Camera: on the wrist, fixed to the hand. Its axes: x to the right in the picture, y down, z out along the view.
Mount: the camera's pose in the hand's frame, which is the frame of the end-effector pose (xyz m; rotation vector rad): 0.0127 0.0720 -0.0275 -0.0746 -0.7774 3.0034
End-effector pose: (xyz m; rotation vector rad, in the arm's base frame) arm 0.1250 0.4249 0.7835 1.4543 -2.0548 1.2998
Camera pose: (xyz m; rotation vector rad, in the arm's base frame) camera 0.0505 0.4449 0.7715 1.3288 1.2825 -0.0302
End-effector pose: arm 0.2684 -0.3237 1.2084 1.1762 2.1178 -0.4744
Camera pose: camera 0.3145 -0.2616 1.2195 1.8730 -1.2625 0.5650
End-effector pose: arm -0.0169 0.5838 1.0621 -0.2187 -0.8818 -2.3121
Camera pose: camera 0.0201 0.5188 1.0846 -1.2029 0.0314 0.6681
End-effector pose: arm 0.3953 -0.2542 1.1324 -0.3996 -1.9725 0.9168
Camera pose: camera 0.4059 -0.1860 1.0959 1.6367 -0.0467 -1.0927
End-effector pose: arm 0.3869 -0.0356 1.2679 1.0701 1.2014 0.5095
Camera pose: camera 0.3805 0.0177 1.3247 -1.7072 1.8761 -1.6383
